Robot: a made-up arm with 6 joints.
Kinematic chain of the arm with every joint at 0, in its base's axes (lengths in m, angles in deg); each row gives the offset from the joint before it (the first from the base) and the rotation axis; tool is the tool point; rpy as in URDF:
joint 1: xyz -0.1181 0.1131 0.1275 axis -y
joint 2: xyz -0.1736 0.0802 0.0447 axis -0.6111 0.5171 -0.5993
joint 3: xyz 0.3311 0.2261 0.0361 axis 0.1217 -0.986 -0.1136
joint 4: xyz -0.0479 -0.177 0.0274 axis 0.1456 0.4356 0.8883
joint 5: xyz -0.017 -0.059 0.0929 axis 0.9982 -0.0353 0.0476
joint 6: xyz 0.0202 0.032 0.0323 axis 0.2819 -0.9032 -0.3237
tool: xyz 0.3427 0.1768 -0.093 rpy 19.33 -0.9 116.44
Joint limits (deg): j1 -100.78..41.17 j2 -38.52..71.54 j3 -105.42..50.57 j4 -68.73..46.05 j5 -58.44..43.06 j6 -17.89..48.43
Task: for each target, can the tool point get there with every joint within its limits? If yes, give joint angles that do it. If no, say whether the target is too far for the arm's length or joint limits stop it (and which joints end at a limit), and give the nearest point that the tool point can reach.
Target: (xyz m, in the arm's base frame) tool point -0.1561 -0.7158 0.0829
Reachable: no: joint limits stop it (at a limit: joint 2, joint 3, joint 5, joint 6) | nearest point -0.2849 -0.5493 -0.0683 | short by 0.259 m
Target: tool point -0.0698 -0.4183 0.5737
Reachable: no: joint limits stop it (at a limit: joint 1, joint 2, joint 4) | nearest point -0.0309 -0.2848 0.4239 | short by 0.204 m
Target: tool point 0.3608 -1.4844 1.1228
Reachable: no: too far | nearest point 0.2100 -0.4452 0.4135 | short by 1.267 m
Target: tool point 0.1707 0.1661 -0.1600
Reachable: yes | joints -16.53 16.82 -11.92 7.00 -40.18 -10.64
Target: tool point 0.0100 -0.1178 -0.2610
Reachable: yes | joints 12.60 61.88 -86.57 0.68 -9.80 14.15
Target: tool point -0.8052 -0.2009 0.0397
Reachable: no: joint limits stop it (at a limit: joint 1, joint 4, joint 6) | nearest point -0.6470 -0.1598 0.0453 | short by 0.164 m
